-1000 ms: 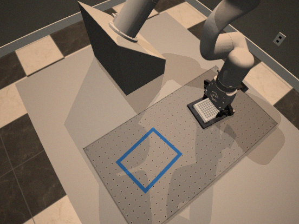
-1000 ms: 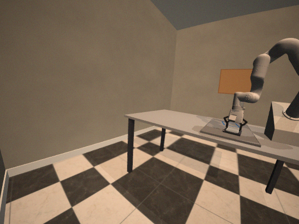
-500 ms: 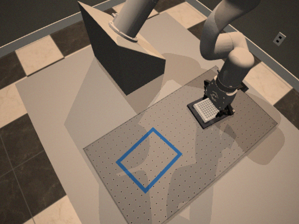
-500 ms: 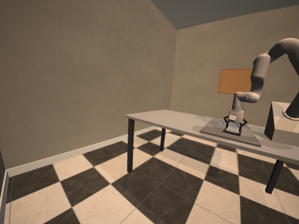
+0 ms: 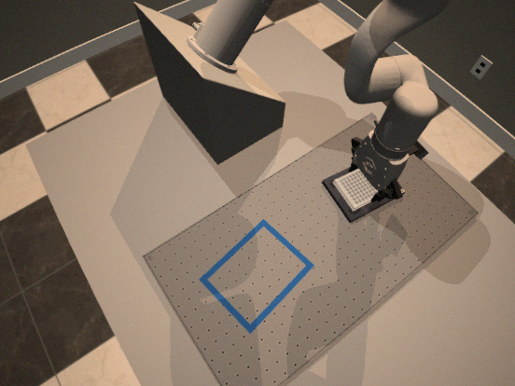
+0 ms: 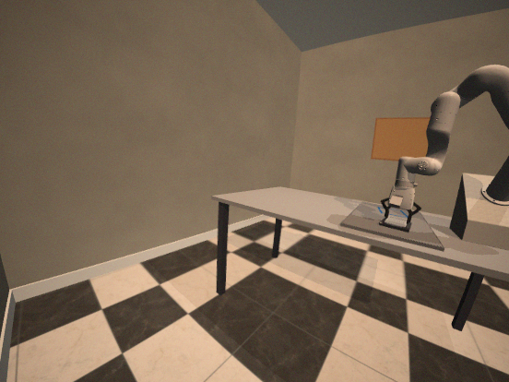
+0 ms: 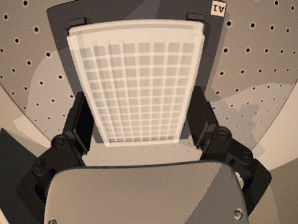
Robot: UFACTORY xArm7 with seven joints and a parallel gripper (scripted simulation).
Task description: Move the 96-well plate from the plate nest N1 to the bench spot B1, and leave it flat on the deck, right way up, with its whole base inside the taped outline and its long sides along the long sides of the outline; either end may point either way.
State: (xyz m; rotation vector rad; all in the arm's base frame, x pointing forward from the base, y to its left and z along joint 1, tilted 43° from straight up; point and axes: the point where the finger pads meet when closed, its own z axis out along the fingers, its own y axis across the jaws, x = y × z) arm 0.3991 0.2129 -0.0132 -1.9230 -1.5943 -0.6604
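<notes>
My hand is 10 mm above the white 96-well plate. Also, from my hand: plate nest (20 mm below).
</notes>
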